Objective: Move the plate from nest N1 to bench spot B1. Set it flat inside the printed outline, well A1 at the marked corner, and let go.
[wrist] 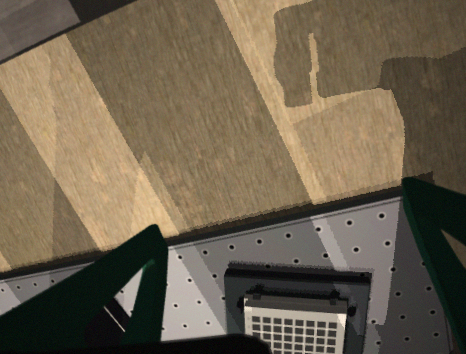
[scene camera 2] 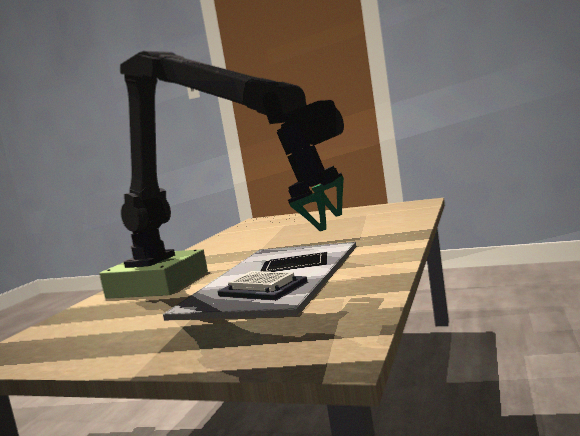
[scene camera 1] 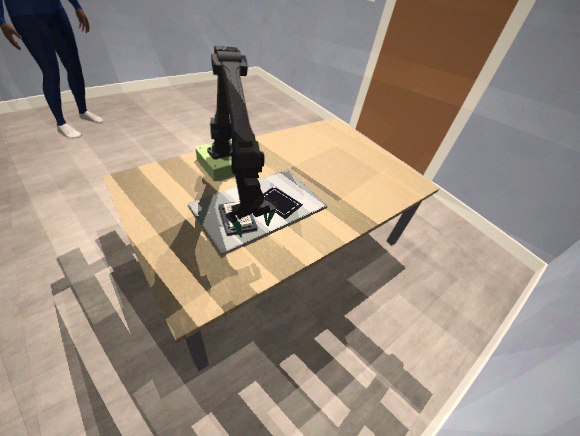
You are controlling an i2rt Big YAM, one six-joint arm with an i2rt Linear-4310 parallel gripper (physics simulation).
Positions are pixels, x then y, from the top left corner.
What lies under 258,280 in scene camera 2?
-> A well plate.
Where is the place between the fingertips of my gripper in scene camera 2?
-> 331,222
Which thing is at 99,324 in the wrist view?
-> A mat.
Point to a well plate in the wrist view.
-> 272,317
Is my gripper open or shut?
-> Open.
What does my gripper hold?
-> Nothing.
